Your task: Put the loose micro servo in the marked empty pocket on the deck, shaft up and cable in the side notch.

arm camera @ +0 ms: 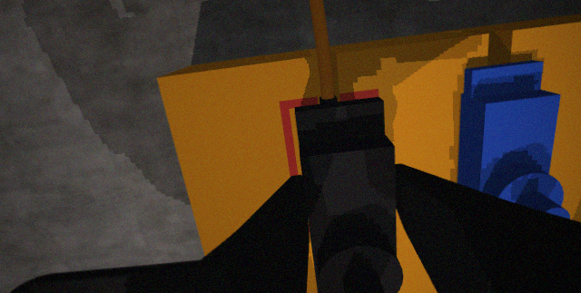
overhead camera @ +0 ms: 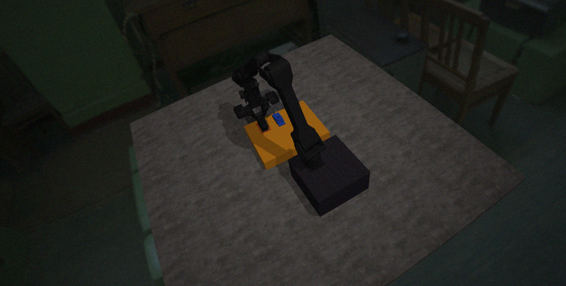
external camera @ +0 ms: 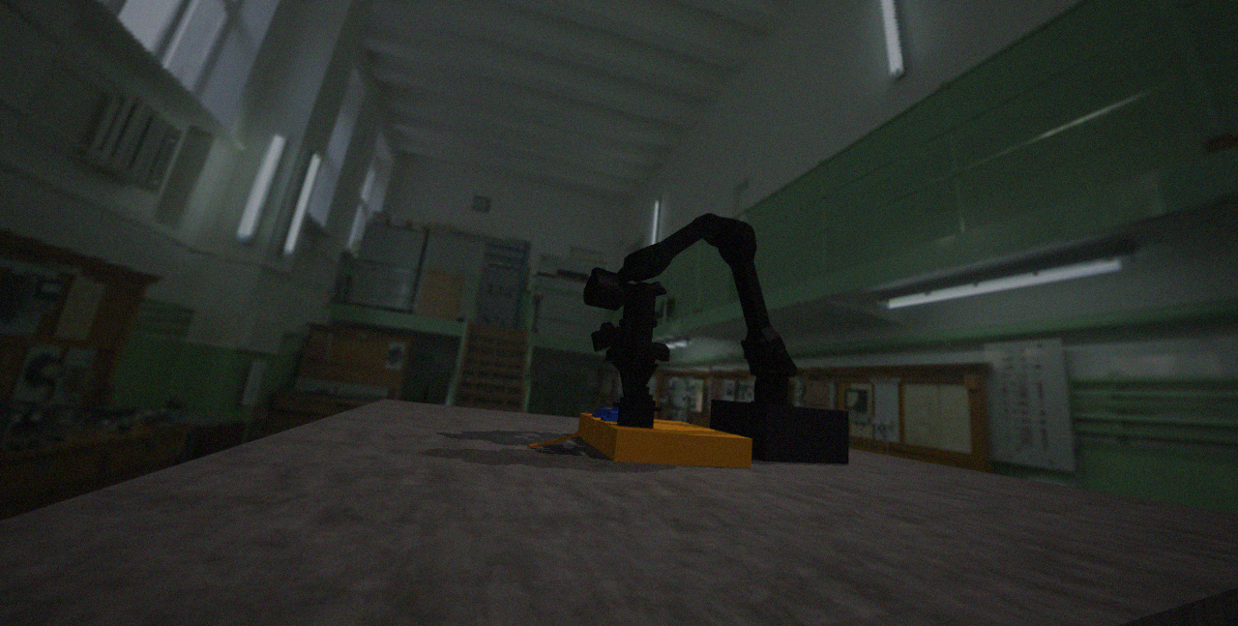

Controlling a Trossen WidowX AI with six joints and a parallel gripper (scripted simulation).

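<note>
My gripper tip is 130 mm past the deck, 70 mm to the left of it and 60 mm above it.
</note>
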